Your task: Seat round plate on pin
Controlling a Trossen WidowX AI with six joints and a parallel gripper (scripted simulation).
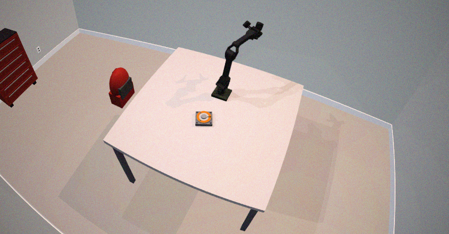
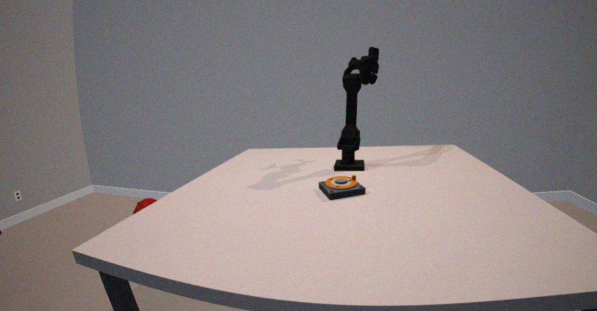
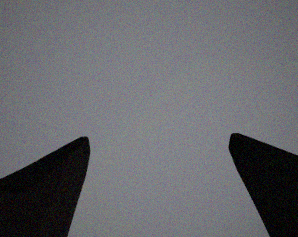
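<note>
Now: gripper tip 790 mm short of the square base, 410 mm above it and 50 mm to the left of it.
</note>
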